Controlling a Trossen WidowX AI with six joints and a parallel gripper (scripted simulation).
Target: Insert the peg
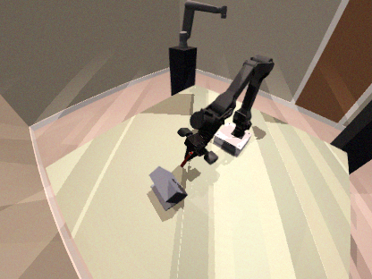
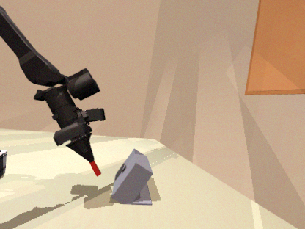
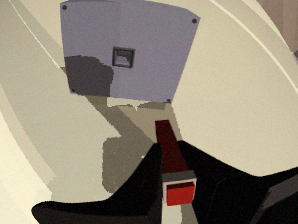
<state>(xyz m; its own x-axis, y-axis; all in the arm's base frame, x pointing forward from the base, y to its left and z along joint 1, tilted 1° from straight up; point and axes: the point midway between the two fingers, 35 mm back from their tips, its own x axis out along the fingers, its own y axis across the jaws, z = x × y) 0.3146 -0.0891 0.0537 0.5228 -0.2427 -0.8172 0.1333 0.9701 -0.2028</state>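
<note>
My gripper tip is 120 mm short of the sloped grey panel, 40 mm above it and 10 mm to the right of it. Also, from my gripper tip: red square peg (10 mm behind, 10 mm above).
</note>
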